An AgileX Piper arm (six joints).
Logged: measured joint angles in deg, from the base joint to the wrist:
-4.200, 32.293, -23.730, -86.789, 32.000, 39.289
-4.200, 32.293, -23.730, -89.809, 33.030, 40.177
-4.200, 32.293, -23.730, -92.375, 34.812, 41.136
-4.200, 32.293, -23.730, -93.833, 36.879, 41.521
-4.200, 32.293, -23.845, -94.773, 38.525, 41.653
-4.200, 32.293, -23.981, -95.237, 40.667, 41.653
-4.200, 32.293, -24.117, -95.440, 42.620, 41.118
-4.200, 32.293, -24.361, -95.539, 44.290, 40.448
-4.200, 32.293, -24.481, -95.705, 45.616, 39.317
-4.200, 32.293, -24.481, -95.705, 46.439, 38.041
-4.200, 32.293, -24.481, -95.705, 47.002, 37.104
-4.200, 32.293, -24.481, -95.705, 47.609, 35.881
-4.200, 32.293, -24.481, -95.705, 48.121, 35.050
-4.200, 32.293, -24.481, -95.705, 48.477, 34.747
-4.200, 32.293, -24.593, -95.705, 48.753, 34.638
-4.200, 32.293, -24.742, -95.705, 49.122, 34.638
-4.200, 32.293, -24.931, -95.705, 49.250, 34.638
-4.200, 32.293, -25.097, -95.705, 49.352, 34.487
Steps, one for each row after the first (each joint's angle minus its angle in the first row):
0.000, 0.000, 0.000, -3.020, 1.030, 0.888
0.000, 0.000, 0.000, -5.586, 2.812, 1.847
0.000, 0.000, 0.000, -7.044, 4.879, 2.232
0.000, 0.000, -0.115, -7.984, 6.525, 2.364
0.000, 0.000, -0.251, -8.448, 8.667, 2.364
0.000, 0.000, -0.387, -8.651, 10.620, 1.829
0.000, 0.000, -0.631, -8.750, 12.290, 1.159
0.000, 0.000, -0.751, -8.916, 13.616, 0.028
0.000, 0.000, -0.751, -8.916, 14.439, -1.248
0.000, 0.000, -0.751, -8.916, 15.002, -2.185
0.000, 0.000, -0.751, -8.916, 15.609, -3.408
0.000, 0.000, -0.751, -8.916, 16.121, -4.239
0.000, 0.000, -0.751, -8.916, 16.477, -4.542
0.000, 0.000, -0.863, -8.916, 16.753, -4.651
0.000, 0.000, -1.012, -8.916, 17.122, -4.651
0.000, 0.000, -1.201, -8.916, 17.250, -4.651
0.000, 0.000, -1.367, -8.916, 17.352, -4.802

